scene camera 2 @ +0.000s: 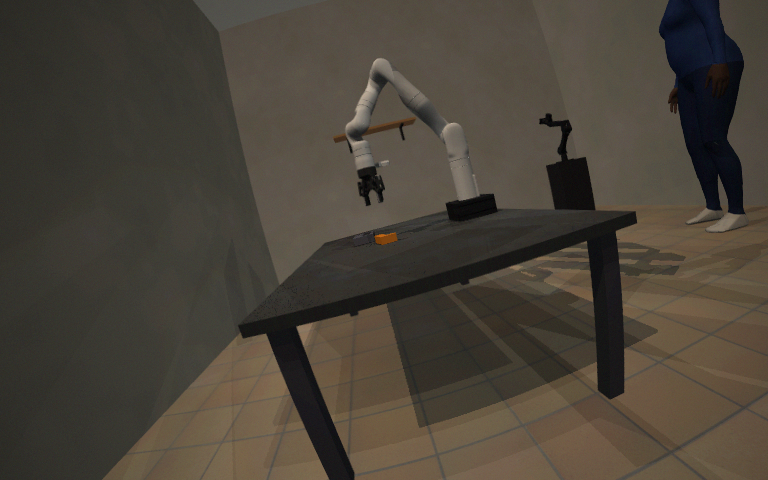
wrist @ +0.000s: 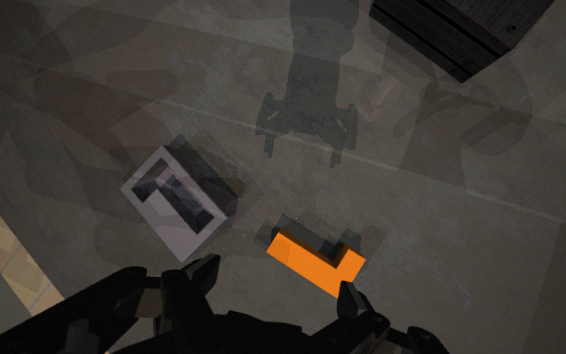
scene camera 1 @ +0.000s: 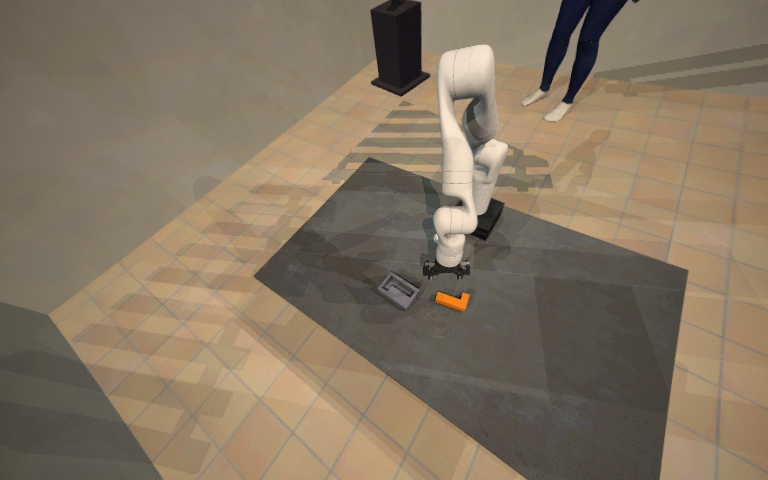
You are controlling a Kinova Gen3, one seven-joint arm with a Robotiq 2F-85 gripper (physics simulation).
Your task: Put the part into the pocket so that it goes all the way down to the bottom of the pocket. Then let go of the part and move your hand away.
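Seen in the pictures: gripper, fingertip midpoint: (scene camera 2: 374, 204) (wrist: 277, 281) (scene camera 1: 444, 278); arm's base, link origin: (scene camera 2: 468, 198) (scene camera 1: 476, 206).
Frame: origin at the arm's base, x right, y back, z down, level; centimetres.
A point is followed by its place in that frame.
Observation:
The orange L-shaped part (scene camera 1: 451, 302) @[x -17.9, y -39.5, z 4.9 cm] (scene camera 2: 386, 238) @[x -22.3, y -36.4, z 6.0 cm] (wrist: 307, 262) @[x -17.0, y -38.8, z 4.9 cm] lies flat on the dark table. The grey block (scene camera 1: 403, 303) @[x -5.3, y -51.9, z 4.3 cm] (scene camera 2: 363, 238) @[x -6.8, y -48.2, z 5.4 cm] (wrist: 175, 230) @[x -3.3, y -50.7, z 4.3 cm] with the L-shaped pocket stands beside it, to its left in scene camera 1 and the wrist view. The pocket is empty, and the two things are apart. My gripper (scene camera 1: 445, 277) @[x -13.3, y -38.8, z -7.5 cm] (scene camera 2: 374, 202) @[x -13.3, y -38.8, z -7.5 cm] (wrist: 277, 281) @[x -13.3, y -38.8, z -7.5 cm] is open and empty, pointing down well above the table. In the wrist view the right fingertip overlaps the near edge of the part, and the left fingertip shows near the block's lower corner.
The arm's black base (scene camera 1: 493, 219) @[x -9.2, y -1.0, z 0.3 cm] (scene camera 2: 471, 207) @[x -9.8, y -1.3, z 3.4 cm] (wrist: 460, 40) @[x -6.5, y -7.8, z 3.0 cm] stands on the table (scene camera 1: 594, 339) @[x -58.6, y -17.4, z 7.9 cm] (scene camera 2: 453, 249) @[x -61.2, y -15.9, z 7.9 cm], behind the part and the block in scene camera 1. A dark pedestal (scene camera 1: 397, 48) (scene camera 2: 570, 183) and a standing person (scene camera 1: 577, 50) (scene camera 2: 716, 113) are beyond the table.

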